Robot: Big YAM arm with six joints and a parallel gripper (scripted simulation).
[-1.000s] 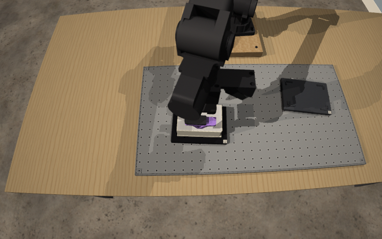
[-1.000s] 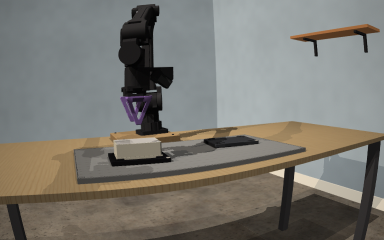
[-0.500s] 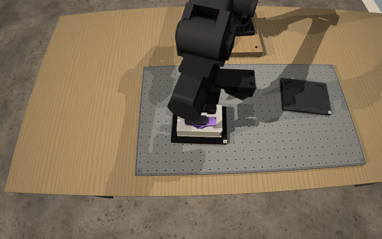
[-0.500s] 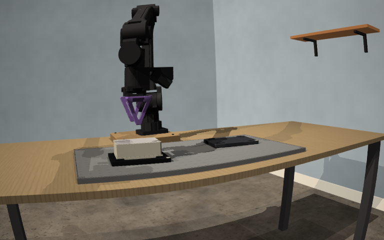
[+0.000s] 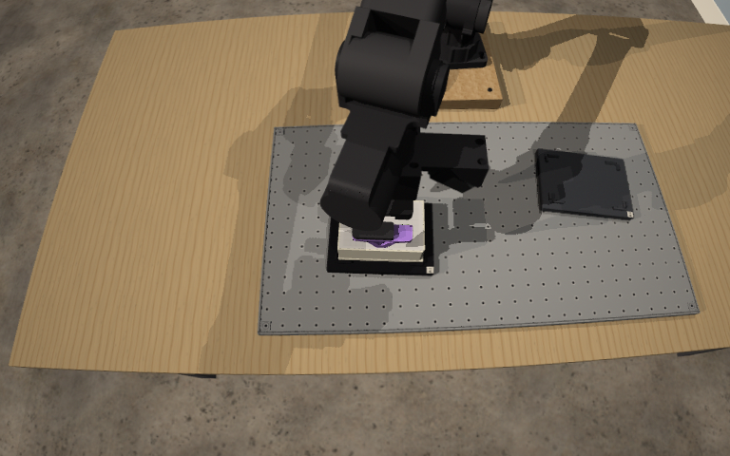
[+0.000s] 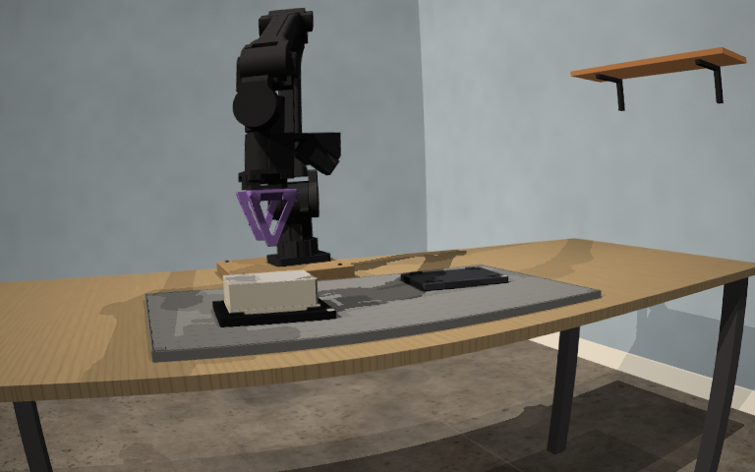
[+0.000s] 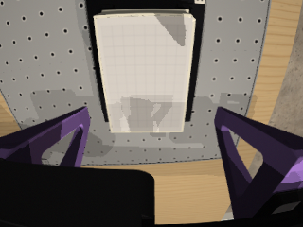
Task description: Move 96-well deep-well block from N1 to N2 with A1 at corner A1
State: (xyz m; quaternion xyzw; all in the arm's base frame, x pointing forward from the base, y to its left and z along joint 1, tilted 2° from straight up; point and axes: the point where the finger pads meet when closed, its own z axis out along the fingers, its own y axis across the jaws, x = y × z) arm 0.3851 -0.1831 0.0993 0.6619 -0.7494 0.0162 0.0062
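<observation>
The cream 96-well deep-well block lies 1 cm behind my hand and 8 cm below it. From my hand the other things lie so: black nest N1 (1 cm behind, 10 cm below); then black plate nest N2 (7 cm behind, 36 cm to the left, 10 cm below).
</observation>
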